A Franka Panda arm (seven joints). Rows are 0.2 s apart.
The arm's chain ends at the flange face. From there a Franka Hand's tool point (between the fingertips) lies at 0.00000 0.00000 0.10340 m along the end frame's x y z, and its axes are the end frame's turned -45 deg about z.
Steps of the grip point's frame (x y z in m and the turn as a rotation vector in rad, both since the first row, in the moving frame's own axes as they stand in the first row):
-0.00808 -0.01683 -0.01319 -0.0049 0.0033 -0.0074
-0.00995 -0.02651 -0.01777 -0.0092 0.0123 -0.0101
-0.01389 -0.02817 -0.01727 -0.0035 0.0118 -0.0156
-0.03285 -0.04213 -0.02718 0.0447 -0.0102 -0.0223
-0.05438 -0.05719 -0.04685 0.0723 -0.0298 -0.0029
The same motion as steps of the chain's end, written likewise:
-0.01821 -0.00630 -0.01319 -0.0011 0.0058 -0.0074
-0.02735 -0.01148 -0.01776 0.0022 0.0152 -0.0101
-0.03085 -0.00948 -0.01726 0.0059 0.0108 -0.0156
-0.04898 -0.00409 -0.02707 0.0244 -0.0388 -0.0223
-0.07143 0.00111 -0.04653 0.0301 -0.0722 -0.0029

